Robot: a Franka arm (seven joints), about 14 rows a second.
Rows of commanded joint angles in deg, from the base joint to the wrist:
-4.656, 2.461, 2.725, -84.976, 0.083, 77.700, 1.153
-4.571, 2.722, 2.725, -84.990, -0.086, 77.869, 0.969
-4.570, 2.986, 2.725, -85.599, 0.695, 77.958, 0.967
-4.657, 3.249, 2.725, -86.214, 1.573, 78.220, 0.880
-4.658, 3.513, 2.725, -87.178, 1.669, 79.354, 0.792
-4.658, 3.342, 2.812, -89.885, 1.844, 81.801, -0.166
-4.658, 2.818, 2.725, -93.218, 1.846, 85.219, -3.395
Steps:
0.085, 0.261, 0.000, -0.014, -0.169, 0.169, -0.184
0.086, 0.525, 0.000, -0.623, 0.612, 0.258, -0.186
-0.001, 0.788, 0.000, -1.238, 1.490, 0.520, -0.273
-0.002, 1.052, 0.000, -2.202, 1.586, 1.654, -0.361
-0.002, 0.881, 0.087, -4.909, 1.761, 4.101, -1.319
-0.002, 0.357, 0.000, -8.242, 1.763, 7.519, -4.548

